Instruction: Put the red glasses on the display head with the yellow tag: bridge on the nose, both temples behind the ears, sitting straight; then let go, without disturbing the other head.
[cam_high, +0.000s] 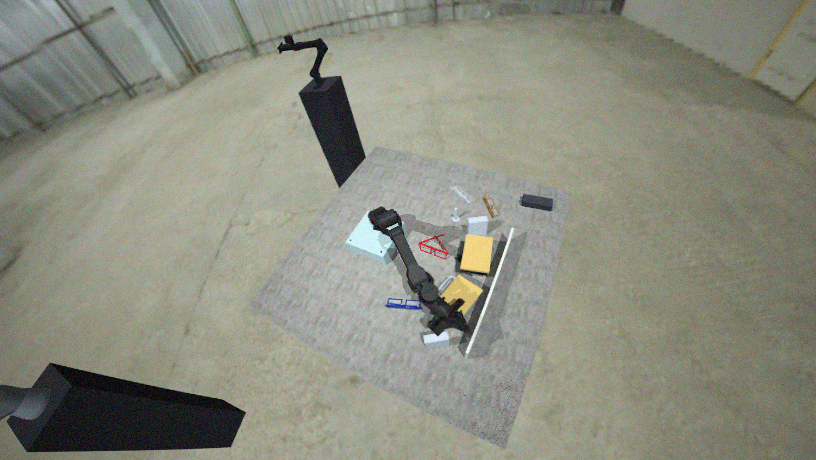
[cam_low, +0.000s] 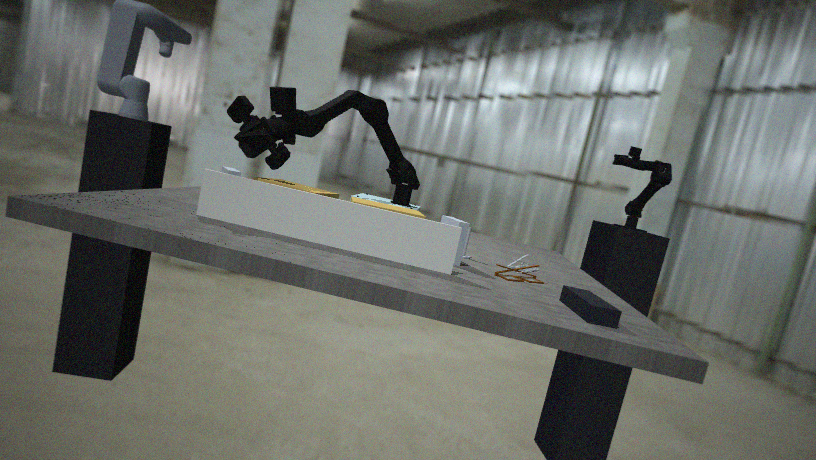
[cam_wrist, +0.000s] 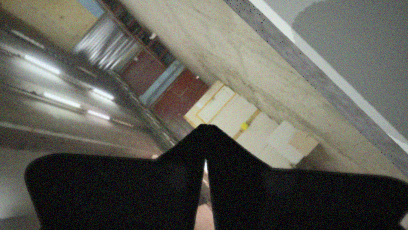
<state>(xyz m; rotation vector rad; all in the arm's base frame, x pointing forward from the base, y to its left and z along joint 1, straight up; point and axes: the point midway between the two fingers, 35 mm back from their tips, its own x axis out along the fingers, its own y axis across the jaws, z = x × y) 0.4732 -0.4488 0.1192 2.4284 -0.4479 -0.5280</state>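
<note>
Now: the long white wall 70 mm ahead of my gripper tip, 240 mm to the left of it and 140 mm below it. Round my gripper tip: dark box 260 mm ahead, 800 mm to the left, 170 mm below; white peg 160 mm behind, 630 mm to the left, 170 mm below.
</note>
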